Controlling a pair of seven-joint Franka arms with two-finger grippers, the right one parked.
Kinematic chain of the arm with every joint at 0, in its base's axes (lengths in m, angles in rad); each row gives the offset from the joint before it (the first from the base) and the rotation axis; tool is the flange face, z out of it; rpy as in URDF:
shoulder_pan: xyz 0 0 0.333 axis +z
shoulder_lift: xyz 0 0 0 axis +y
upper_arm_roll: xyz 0 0 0.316 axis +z
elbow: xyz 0.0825 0 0 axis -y
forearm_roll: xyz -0.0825 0 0.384 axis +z
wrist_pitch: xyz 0 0 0 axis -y
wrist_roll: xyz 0.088 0 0 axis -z
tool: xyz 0 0 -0.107 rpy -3.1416 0 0
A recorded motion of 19 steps. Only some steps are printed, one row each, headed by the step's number.
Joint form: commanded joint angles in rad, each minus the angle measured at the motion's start. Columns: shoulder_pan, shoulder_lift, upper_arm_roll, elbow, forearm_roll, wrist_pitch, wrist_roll.
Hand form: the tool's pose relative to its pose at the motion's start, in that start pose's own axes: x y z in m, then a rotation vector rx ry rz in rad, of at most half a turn. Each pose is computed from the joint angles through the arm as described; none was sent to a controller.
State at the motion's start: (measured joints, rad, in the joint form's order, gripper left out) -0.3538 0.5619 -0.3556 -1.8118 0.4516 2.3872 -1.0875
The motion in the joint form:
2: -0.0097 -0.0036 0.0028 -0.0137 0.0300 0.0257 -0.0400
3: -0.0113 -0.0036 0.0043 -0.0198 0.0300 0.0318 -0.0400
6: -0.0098 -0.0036 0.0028 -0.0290 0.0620 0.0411 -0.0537
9: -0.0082 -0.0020 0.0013 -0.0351 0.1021 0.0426 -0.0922
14: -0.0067 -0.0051 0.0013 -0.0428 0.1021 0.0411 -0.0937
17: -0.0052 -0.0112 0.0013 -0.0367 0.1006 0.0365 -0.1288
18: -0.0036 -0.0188 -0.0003 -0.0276 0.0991 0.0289 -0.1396
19: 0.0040 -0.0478 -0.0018 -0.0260 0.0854 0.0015 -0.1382
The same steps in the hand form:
2: -0.0060 0.0036 0.0004 -0.0065 0.0241 -0.0066
3: -0.0079 0.0033 0.0023 -0.0074 0.0229 -0.0043
6: -0.0104 0.0026 0.0047 -0.0014 0.0391 0.0086
9: -0.0125 0.0016 0.0077 0.0114 0.0578 0.0019
14: -0.0139 -0.0004 0.0089 0.0166 0.0546 0.0010
17: -0.0103 -0.0004 0.0035 0.0129 0.0618 -0.0394
18: -0.0062 0.0004 -0.0039 0.0090 0.0706 -0.0557
19: 0.0006 -0.0043 -0.0192 0.0166 0.0780 -0.0753

